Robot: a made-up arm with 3 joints. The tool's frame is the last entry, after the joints. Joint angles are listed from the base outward. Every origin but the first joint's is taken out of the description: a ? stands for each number. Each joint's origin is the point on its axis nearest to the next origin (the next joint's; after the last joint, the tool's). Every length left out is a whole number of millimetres.
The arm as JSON. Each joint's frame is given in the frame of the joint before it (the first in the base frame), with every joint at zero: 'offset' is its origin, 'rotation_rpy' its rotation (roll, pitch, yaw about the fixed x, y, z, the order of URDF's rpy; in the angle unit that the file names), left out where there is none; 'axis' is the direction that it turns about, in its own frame. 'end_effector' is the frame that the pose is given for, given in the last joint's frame.
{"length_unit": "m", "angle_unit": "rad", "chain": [
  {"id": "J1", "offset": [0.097, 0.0, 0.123], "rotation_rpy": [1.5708, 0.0, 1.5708], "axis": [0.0, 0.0, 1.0]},
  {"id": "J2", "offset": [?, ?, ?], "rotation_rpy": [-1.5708, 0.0, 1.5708], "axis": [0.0, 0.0, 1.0]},
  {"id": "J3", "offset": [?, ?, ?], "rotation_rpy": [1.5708, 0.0, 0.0], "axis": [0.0, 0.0, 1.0]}
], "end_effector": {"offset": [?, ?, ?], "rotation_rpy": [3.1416, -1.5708, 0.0]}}
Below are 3 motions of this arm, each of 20 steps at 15 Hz.
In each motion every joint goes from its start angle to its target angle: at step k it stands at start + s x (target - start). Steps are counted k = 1, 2, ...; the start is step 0. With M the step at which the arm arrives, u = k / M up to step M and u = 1 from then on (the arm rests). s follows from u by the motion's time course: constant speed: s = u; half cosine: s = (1 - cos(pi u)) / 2; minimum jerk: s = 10 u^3 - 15 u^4 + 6 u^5.
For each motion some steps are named. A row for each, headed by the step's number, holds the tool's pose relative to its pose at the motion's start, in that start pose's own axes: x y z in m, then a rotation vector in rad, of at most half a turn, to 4 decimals.
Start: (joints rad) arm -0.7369 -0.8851 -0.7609
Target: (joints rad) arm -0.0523 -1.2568 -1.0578
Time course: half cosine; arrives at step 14
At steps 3, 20:
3: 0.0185 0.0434 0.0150 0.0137 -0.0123 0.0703
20: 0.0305 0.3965 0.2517 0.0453 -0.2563 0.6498

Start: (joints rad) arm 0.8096 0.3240 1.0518
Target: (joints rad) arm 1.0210 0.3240 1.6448
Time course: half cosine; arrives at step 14
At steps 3, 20:
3: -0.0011 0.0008 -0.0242 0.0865 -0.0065 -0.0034
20: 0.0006 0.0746 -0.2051 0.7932 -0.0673 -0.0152

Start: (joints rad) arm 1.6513 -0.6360 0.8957
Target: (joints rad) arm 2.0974 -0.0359 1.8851
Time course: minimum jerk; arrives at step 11
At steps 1, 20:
1: 0.0009 0.0019 -0.0024 0.0088 -0.0011 0.0041
20: 0.0126 0.4740 -0.1874 1.3836 0.0443 0.6555

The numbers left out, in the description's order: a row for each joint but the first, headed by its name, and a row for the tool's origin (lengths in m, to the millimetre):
J2: -0.035 -0.289 0.0
J3: 0.027 -0.39 0.0
tool: 0.013 0.243 0.0

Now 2 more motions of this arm.
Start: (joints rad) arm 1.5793 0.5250 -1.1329
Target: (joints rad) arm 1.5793 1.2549 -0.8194
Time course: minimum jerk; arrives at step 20
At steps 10, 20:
10: -0.1098 -0.1111 0.0144 0.1550 -0.1803 -0.3177
20: -0.2417 -0.1784 0.0116 0.2994 -0.4105 -0.6070

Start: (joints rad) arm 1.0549 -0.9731 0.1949
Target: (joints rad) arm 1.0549 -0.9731 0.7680
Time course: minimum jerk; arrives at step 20
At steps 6, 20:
6: 0.0000 -0.0002 -0.0227 0.0935 0.0000 0.0000
20: 0.0000 0.0318 -0.1338 0.5731 0.0000 0.0000

